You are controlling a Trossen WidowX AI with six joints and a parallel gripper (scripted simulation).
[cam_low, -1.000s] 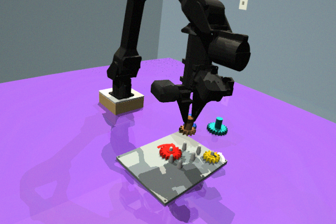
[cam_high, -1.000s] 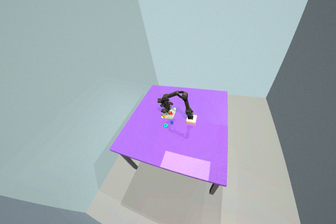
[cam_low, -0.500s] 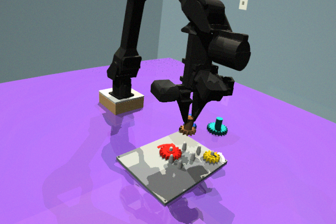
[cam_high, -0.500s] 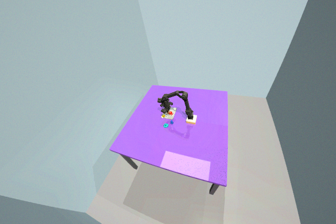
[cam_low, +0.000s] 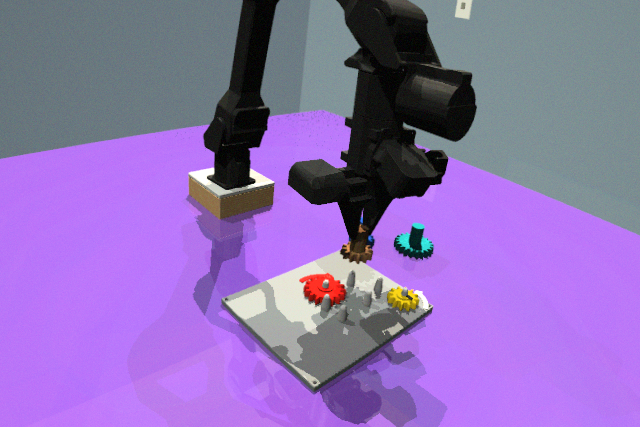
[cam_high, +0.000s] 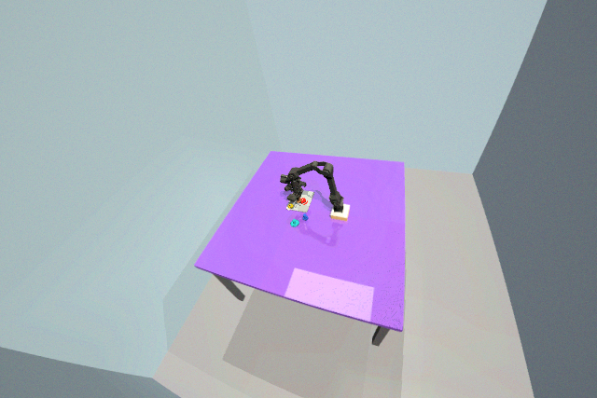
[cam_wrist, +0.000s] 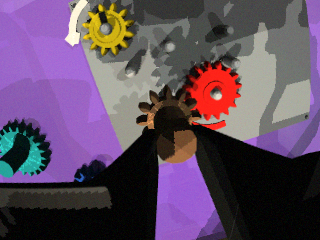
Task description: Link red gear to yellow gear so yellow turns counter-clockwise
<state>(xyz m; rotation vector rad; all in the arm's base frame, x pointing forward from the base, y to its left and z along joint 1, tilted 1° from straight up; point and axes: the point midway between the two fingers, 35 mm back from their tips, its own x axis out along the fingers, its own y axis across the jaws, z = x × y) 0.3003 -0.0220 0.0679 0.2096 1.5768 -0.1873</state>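
Right now the red gear is 10 mm behind my gripper tip, 40 mm to the right of it and 70 mm below it. Also, from my gripper tip: blue gear (70 mm behind, 110 mm to the left, 70 mm below); then brown gear (10 mm below); then yellow gear (70 mm ahead, 20 mm to the left, 70 mm below).
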